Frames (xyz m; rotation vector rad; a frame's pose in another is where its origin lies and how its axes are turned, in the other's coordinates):
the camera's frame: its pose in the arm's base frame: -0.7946 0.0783 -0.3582 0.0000 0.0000 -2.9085
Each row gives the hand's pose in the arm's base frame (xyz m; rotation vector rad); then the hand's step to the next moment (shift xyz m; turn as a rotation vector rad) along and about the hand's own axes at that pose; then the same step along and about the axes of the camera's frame.
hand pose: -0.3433 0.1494 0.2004 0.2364 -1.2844 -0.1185
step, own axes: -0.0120 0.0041 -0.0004 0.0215 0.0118 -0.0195
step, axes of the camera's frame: 0.0015 -0.0072 -0.0103 -0.0256 -0.0030 0.0178
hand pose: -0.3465 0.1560 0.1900 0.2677 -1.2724 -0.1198
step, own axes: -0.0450 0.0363 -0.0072 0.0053 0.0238 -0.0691
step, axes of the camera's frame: -0.0025 -0.0472 -0.0340 -0.0714 -0.0147 -0.0073
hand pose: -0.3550 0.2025 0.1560 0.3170 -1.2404 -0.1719
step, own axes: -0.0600 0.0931 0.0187 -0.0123 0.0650 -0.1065
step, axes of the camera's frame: 0.0159 -0.1097 -0.0180 -0.1101 -0.0564 -0.0204
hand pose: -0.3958 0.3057 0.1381 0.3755 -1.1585 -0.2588
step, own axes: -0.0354 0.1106 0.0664 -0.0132 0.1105 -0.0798
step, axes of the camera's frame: 0.0482 -0.1183 0.0397 -0.0947 -0.0986 0.0071
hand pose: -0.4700 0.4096 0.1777 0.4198 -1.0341 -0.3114
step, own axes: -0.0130 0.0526 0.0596 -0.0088 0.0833 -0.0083
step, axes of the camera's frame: 0.0448 -0.0525 0.0416 -0.0254 -0.0747 0.0293
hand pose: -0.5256 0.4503 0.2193 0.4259 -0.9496 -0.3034
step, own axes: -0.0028 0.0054 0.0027 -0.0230 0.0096 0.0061
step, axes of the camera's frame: 0.0021 -0.0060 0.0020 0.0127 -0.0205 -0.0088
